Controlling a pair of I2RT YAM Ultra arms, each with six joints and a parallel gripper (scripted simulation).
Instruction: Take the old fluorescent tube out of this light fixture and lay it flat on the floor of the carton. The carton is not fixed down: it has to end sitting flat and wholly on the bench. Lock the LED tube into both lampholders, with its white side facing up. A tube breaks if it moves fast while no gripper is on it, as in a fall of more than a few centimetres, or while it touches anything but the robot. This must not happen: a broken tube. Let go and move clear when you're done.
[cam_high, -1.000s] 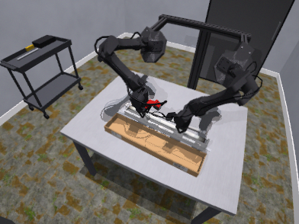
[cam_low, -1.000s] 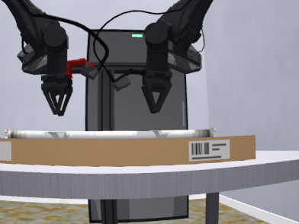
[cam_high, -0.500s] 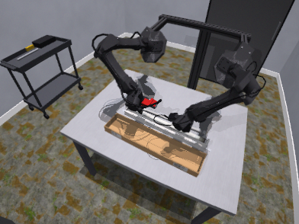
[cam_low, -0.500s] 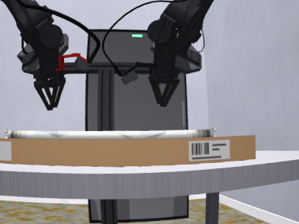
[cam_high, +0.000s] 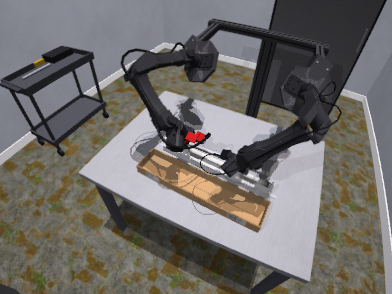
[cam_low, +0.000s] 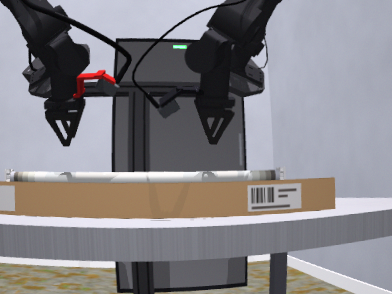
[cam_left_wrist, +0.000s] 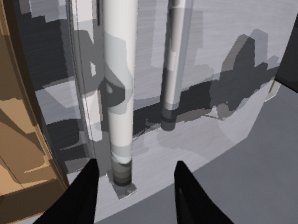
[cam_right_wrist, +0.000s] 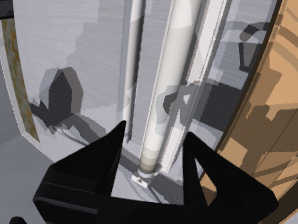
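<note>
Right now my left hand is 15 cm to the left of the old fluorescent tube, 8 cm above it and 3 cm past it. The rest, counted from my left hand: light fixture (15 cm to the right, 10 cm below, 3 cm behind); then carton (16 cm to the right, 12 cm below, 12 cm ahead); then LED tube (16 cm to the right, 14 cm below, 13 cm behind).
The old fluorescent tube lies 150 mm to the left of my right hand, 80 mm below it and 20 mm behind it. Round my right hand: light fixture (150 mm to the left, 90 mm below, 20 mm behind); carton (140 mm to the left, 130 mm ahead, 120 mm below); LED tube (140 mm below, 130 mm to the left, 120 mm behind).
</note>
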